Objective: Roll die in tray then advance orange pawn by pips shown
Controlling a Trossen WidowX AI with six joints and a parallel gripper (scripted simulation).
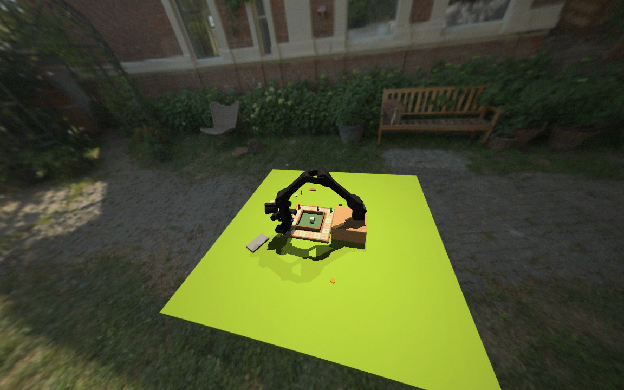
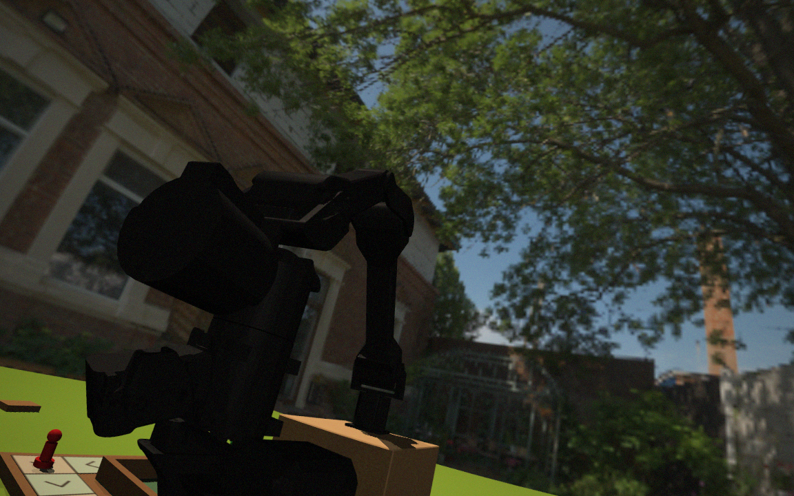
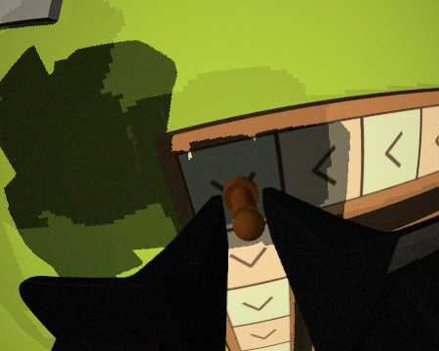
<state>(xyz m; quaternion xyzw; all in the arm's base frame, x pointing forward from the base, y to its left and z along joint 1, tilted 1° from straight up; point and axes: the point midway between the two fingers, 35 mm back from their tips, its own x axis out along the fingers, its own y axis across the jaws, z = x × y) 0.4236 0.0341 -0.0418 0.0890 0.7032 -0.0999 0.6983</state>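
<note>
Now: gripper tip 130 mm past the green tray, 90 mm to the left of it and 20 mm above it. Round my gripper tip: grey die: 140 mm behind, 80 mm to the right; then grey slab: 180 mm ahead, 80 mm to the left, 20 mm below; then orange pawn: right at my gripper tip.
</note>
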